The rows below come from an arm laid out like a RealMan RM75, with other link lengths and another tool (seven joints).
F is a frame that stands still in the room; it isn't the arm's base.
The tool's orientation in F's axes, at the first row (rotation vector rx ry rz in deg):
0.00 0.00 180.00
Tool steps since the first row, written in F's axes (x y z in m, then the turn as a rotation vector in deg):
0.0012 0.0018 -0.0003 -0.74 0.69 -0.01
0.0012 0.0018 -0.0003 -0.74 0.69 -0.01
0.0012 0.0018 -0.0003 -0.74 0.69 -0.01
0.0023 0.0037 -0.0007 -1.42 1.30 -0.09
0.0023 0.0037 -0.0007 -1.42 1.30 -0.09
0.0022 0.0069 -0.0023 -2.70 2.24 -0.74
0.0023 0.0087 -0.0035 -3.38 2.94 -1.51
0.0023 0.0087 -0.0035 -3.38 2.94 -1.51
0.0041 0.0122 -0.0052 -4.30 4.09 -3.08
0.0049 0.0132 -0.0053 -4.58 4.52 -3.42
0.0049 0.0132 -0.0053 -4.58 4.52 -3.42
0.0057 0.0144 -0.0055 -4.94 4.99 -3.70
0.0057 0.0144 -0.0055 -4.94 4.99 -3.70
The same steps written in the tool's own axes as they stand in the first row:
-0.0012 -0.0018 -0.0003 0.74 -0.69 -0.01
-0.0012 -0.0018 -0.0003 0.74 -0.69 -0.01
-0.0012 -0.0018 -0.0003 0.74 -0.69 -0.01
-0.0023 -0.0037 -0.0007 1.42 -1.30 -0.09
-0.0023 -0.0037 -0.0007 1.42 -1.30 -0.09
-0.0022 -0.0069 -0.0023 2.70 -2.24 -0.74
-0.0023 -0.0087 -0.0035 3.38 -2.94 -1.51
-0.0023 -0.0087 -0.0035 3.38 -2.94 -1.51
-0.0041 -0.0122 -0.0052 4.30 -4.09 -3.08
-0.0049 -0.0132 -0.0053 4.58 -4.52 -3.42
-0.0049 -0.0132 -0.0053 4.58 -4.52 -3.42
-0.0057 -0.0144 -0.0055 4.94 -4.99 -3.70
-0.0057 -0.0144 -0.0055 4.94 -4.99 -3.70

